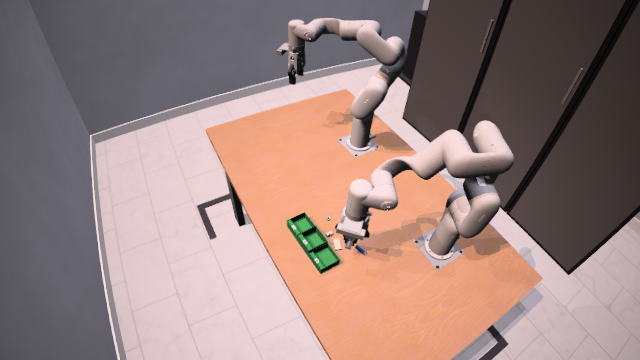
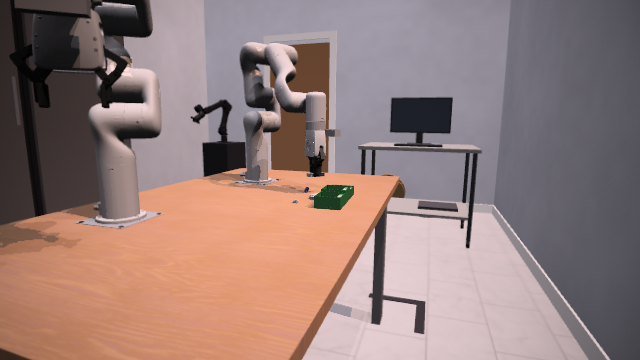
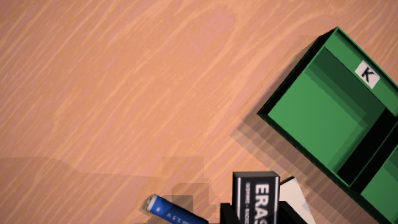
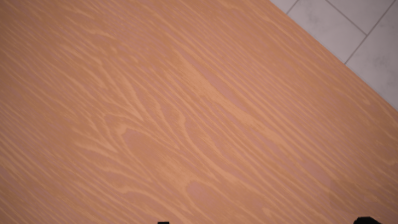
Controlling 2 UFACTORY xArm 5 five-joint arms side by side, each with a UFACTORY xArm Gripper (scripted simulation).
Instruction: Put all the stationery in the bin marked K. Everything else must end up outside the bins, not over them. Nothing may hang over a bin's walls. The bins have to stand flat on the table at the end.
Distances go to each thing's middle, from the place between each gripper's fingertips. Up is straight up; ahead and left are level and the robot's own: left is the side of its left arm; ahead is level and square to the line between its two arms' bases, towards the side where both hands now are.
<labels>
My left gripper (image 2: 315, 176) is now 11 cm short of the three joined green bins (image 1: 301, 225), 8 cm to the left of it and 7 cm above it.
My right gripper (image 2: 76, 108) is now 22 cm short of the three joined green bins, 71 cm to the right of it and 28 cm above it.
</labels>
